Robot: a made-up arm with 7 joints.
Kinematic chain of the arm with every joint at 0, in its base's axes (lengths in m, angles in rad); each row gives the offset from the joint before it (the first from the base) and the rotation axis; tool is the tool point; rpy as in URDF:
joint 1: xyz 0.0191 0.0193 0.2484 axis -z
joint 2: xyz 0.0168 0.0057 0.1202 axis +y
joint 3: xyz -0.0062 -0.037 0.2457 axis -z
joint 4: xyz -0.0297 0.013 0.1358 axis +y
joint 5: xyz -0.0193 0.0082 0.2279 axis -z
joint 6: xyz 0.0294 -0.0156 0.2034 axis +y
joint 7: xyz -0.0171 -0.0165 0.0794 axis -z
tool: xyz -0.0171 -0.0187 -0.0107 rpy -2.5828 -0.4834 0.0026
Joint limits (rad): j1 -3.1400..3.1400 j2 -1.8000..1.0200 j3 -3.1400..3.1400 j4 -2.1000..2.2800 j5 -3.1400..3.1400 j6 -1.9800..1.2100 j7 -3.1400..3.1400
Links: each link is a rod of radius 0.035 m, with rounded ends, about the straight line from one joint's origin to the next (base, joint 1, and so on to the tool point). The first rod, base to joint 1, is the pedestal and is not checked.
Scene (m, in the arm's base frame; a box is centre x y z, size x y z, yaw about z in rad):
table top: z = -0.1
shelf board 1: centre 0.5 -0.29 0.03 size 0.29 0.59 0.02 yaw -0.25
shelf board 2: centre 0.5 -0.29 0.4 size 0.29 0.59 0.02 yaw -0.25
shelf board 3: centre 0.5 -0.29 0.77 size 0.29 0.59 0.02 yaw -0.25
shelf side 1: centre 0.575 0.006 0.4 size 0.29 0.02 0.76 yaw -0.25
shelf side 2: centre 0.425 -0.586 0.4 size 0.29 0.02 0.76 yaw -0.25
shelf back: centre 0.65 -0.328 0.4 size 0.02 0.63 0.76 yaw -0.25
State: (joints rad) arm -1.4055 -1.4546 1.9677 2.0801 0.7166 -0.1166 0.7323
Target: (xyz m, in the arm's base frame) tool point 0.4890 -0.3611 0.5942
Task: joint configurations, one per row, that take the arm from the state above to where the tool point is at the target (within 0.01 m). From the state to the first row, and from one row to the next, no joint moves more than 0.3 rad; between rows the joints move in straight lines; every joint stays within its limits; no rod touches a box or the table.
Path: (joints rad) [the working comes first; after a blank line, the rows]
Joints at the target: -1.5015 -1.0610 1.5421 1.5988 0.7646 -0.1562 0.7335
Straight joint move there: touches shelf board 2.

1: -1.1531 -1.4745 1.8379 2.1301 0.8330 -0.0845 0.7524
2: -0.9008 -1.4943 1.7081 2.1800 0.9495 -0.0525 0.7724
3: -0.6484 -1.5142 1.5783 2.2300 1.0659 -0.0204 0.7925
4: -0.3960 -1.5340 1.4484 2.2800 1.1823 0.0116 0.8125
5: -0.5867 -1.5201 1.2299 2.2800 1.0169 -0.2220 0.8366
6: -0.7773 -1.5063 1.0115 2.2800 0.8516 -0.4557 0.8606
7: -1.0187 -1.3578 1.1883 2.0529 0.8226 -0.3559 0.8183
8: -1.2601 -1.2094 1.3652 1.8258 0.7936 -0.2561 0.7759
9: -1.5015 -1.0610 1.5421 1.5988 0.7646 -0.1562 0.7335

